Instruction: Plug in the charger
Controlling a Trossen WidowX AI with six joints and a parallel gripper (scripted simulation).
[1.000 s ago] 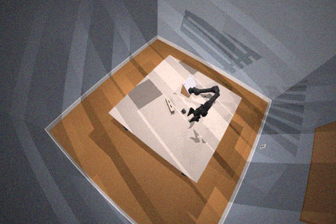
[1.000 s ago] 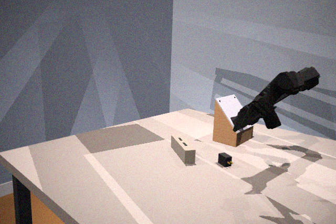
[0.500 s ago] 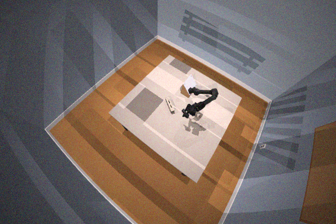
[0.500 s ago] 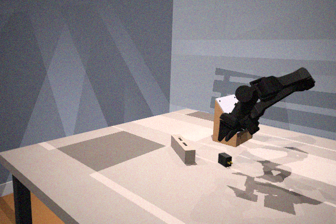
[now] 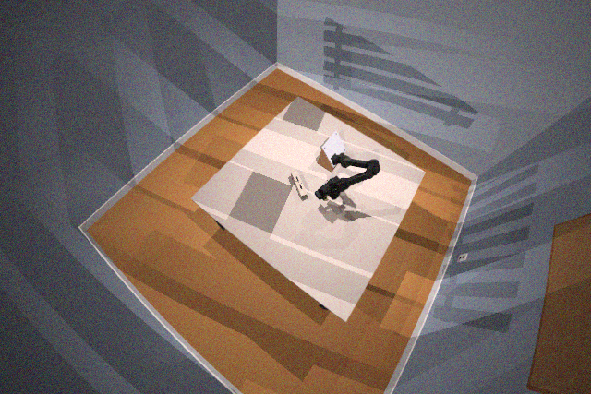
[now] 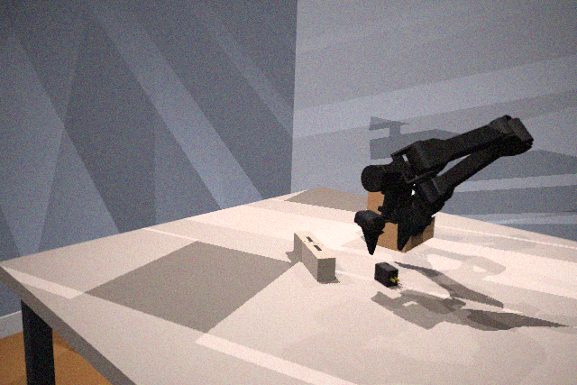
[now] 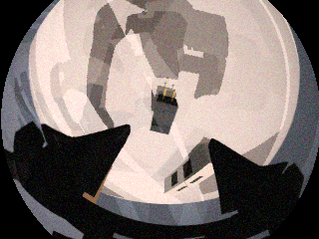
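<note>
My gripper tip is now 2 cm to the right of the charger and 6 cm above it.
</note>
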